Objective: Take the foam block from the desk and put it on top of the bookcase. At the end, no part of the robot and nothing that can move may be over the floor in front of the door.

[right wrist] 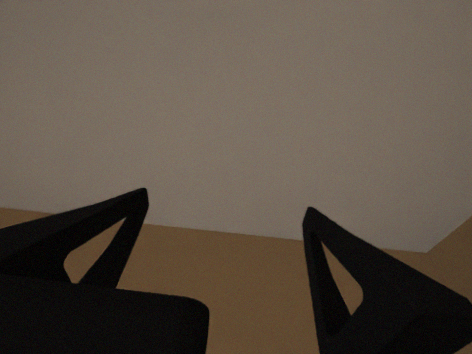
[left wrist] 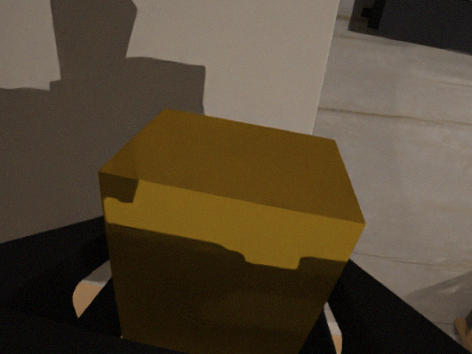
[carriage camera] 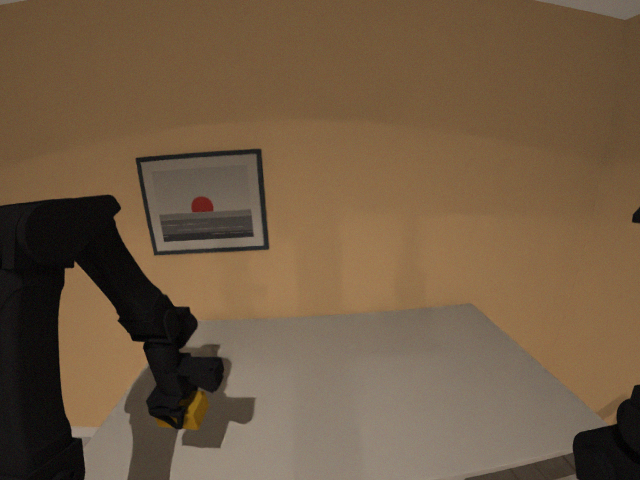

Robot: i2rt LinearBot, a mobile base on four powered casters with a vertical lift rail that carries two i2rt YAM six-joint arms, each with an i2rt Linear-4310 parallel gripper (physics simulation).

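Places are measured from the left arm's base along level axes (x ahead, y left, z up), in centimetres.
Pixels of known places: left gripper, between the fingertips: (left wrist: 232, 220) (carriage camera: 185, 415); right gripper, between the fingertips: (right wrist: 226, 205).
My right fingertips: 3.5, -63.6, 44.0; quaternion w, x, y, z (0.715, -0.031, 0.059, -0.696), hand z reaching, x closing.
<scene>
Behind a point stands the place of what it marks, as x, y, z.
The yellow foam block (carriage camera: 196, 411) @[25.3, -4.7, -5.5] (left wrist: 232, 200) @[26.9, -4.7, -4.9] is between the fingers of my left gripper (carriage camera: 175, 415) @[27.1, -0.5, -9.4], which is shut on it. The block is held above the left part of the pale desk (carriage camera: 361, 387) @[53.4, -43.9, -30.7] (left wrist: 260, 50) @[28.0, -4.4, -30.7], and its shadow falls on the desk top. In the left wrist view the block hides the fingertips. My right gripper (right wrist: 226, 205) @[3.5, -63.6, 43.9] is open and empty, with its fingers wide apart, in front of the ceiling and wall. The bookcase and the door do not show clearly in these views.
A framed picture (carriage camera: 209, 245) @[99.0, 18.9, 7.5] hangs on the orange wall (carriage camera: 387, 206) @[106.7, -64.2, 21.2] behind the desk. In the left wrist view, light floor (left wrist: 400, 175) @[-40.9, 51.9, -125.7] lies past the desk edge, with a dark object (left wrist: 425, 22) at the top right. Part of the right arm (carriage camera: 610, 444) @[2.1, -59.7, 14.4] shows at the lower right.
</scene>
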